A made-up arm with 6 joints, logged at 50 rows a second.
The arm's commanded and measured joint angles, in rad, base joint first. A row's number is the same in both.
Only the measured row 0 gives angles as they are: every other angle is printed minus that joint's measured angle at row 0.
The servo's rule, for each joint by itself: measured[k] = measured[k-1] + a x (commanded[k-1-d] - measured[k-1]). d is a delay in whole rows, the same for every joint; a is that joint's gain. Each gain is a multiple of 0.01, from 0.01 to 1. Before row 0 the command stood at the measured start. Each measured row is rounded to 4 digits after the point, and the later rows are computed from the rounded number. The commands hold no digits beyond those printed.
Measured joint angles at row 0:
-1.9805 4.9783 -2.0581 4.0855 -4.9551 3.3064
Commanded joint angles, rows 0 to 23:
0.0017 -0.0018 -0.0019 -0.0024 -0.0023 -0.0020
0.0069 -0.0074 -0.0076 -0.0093 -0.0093 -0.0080
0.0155 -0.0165 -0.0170 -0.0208 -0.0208 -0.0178
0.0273 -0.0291 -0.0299 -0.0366 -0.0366 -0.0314
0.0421 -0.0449 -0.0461 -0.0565 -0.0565 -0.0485
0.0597 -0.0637 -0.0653 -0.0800 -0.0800 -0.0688
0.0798 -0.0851 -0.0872 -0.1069 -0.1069 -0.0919
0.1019 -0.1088 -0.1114 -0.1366 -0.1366 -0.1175
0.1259 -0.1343 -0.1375 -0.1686 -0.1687 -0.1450
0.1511 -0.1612 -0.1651 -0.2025 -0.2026 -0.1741
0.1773 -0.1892 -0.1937 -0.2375 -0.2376 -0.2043
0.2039 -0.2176 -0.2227 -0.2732 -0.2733 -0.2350
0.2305 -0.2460 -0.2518 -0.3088 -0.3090 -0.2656
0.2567 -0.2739 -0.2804 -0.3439 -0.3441 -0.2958
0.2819 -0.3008 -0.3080 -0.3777 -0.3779 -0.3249
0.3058 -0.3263 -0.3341 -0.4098 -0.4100 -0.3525
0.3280 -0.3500 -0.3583 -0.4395 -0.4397 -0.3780
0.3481 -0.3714 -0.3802 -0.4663 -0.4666 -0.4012
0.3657 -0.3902 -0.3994 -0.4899 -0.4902 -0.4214
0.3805 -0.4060 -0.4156 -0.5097 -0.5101 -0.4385
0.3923 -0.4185 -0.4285 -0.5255 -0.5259 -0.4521
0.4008 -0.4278 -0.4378 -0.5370 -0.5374 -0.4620
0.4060 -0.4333 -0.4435 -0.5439 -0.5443 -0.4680
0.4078 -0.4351 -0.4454 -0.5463 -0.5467 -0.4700
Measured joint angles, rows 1 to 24:
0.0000 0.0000 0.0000 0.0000 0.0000 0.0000
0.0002 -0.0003 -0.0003 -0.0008 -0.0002 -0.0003
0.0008 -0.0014 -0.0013 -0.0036 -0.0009 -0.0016
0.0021 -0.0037 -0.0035 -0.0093 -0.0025 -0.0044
0.0044 -0.0075 -0.0072 -0.0183 -0.0052 -0.0090
0.0078 -0.0131 -0.0126 -0.0309 -0.0093 -0.0157
0.0125 -0.0207 -0.0200 -0.0471 -0.0150 -0.0247
0.0186 -0.0304 -0.0294 -0.0668 -0.0224 -0.0361
0.0261 -0.0422 -0.0409 -0.0898 -0.0315 -0.0499
0.0351 -0.0560 -0.0544 -0.1158 -0.0425 -0.0661
0.0455 -0.0718 -0.0699 -0.1444 -0.0553 -0.0845
0.0574 -0.0894 -0.0872 -0.1751 -0.0699 -0.1049
0.0706 -0.1086 -0.1062 -0.2075 -0.0862 -0.1270
0.0850 -0.1292 -0.1266 -0.2409 -0.1040 -0.1506
0.1005 -0.1509 -0.1481 -0.2749 -0.1232 -0.1753
0.1168 -0.1734 -0.1705 -0.3088 -0.1436 -0.2007
0.1338 -0.1963 -0.1934 -0.3421 -0.1649 -0.2265
0.1513 -0.2194 -0.2165 -0.3742 -0.1869 -0.2523
0.1690 -0.2422 -0.2394 -0.4046 -0.2093 -0.2776
0.1867 -0.2644 -0.2618 -0.4327 -0.2318 -0.3020
0.2041 -0.2856 -0.2833 -0.4581 -0.2541 -0.3252
0.2210 -0.3055 -0.3036 -0.4803 -0.2758 -0.3468
0.2372 -0.3238 -0.3224 -0.4990 -0.2967 -0.3664
0.2524 -0.3402 -0.3394 -0.5138 -0.3165 -0.3837
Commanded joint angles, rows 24 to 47:
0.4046 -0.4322 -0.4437 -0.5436 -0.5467 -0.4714
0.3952 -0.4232 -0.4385 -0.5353 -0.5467 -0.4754
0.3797 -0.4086 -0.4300 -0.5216 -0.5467 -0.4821
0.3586 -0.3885 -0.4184 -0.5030 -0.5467 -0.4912
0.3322 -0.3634 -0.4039 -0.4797 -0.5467 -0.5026
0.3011 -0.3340 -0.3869 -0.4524 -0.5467 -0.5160
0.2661 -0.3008 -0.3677 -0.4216 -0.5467 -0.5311
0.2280 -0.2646 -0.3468 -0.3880 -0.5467 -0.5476
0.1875 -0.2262 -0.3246 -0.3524 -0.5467 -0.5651
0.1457 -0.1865 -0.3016 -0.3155 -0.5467 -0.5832
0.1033 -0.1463 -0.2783 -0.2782 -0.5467 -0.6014
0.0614 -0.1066 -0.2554 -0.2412 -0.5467 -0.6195
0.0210 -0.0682 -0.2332 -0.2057 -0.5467 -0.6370
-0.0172 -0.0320 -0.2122 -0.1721 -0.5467 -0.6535
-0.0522 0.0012 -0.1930 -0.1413 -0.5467 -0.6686
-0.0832 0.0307 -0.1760 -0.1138 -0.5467 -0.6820
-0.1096 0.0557 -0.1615 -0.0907 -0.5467 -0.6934
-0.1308 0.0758 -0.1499 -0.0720 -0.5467 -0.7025
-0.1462 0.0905 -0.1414 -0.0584 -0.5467 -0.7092
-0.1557 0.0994 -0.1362 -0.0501 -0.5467 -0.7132
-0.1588 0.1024 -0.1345 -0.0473 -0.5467 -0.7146
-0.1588 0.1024 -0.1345 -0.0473 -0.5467 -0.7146
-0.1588 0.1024 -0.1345 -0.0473 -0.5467 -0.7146
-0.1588 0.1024 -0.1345 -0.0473 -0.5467 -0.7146
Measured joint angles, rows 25 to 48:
0.2664 -0.3544 -0.3542 -0.5245 -0.3349 -0.3984
0.2788 -0.3661 -0.3667 -0.5308 -0.3518 -0.4108
0.2893 -0.3747 -0.3768 -0.5323 -0.3674 -0.4218
0.2974 -0.3798 -0.3842 -0.5288 -0.3817 -0.4321
0.3029 -0.3811 -0.3890 -0.5203 -0.3949 -0.4421
0.3055 -0.3784 -0.3911 -0.5069 -0.4070 -0.4524
0.3051 -0.3717 -0.3905 -0.4889 -0.4182 -0.4632
0.3016 -0.3611 -0.3873 -0.4667 -0.4285 -0.4747
0.2950 -0.3466 -0.3816 -0.4407 -0.4380 -0.4871
0.2853 -0.3285 -0.3736 -0.4116 -0.4467 -0.5004
0.2727 -0.3072 -0.3635 -0.3799 -0.4547 -0.5145
0.2575 -0.2831 -0.3516 -0.3463 -0.4621 -0.5293
0.2399 -0.2566 -0.3381 -0.3116 -0.4689 -0.5446
0.2202 -0.2283 -0.3234 -0.2767 -0.4751 -0.5603
0.1988 -0.1989 -0.3078 -0.2422 -0.4808 -0.5761
0.1762 -0.1689 -0.2917 -0.2089 -0.4861 -0.5918
0.1529 -0.1390 -0.2755 -0.1775 -0.4909 -0.6071
0.1293 -0.1098 -0.2595 -0.1489 -0.4954 -0.6218
0.1059 -0.0820 -0.2442 -0.1235 -0.4995 -0.6355
0.0832 -0.0561 -0.2298 -0.1020 -0.5033 -0.6480
0.0617 -0.0328 -0.2167 -0.0849 -0.5068 -0.6591
0.0419 -0.0125 -0.2052 -0.0725 -0.5100 -0.6685
0.0238 0.0047 -0.1953 -0.0642 -0.5129 -0.6763
0.0074 0.0194 -0.1868 -0.0586 -0.5156 -0.6828

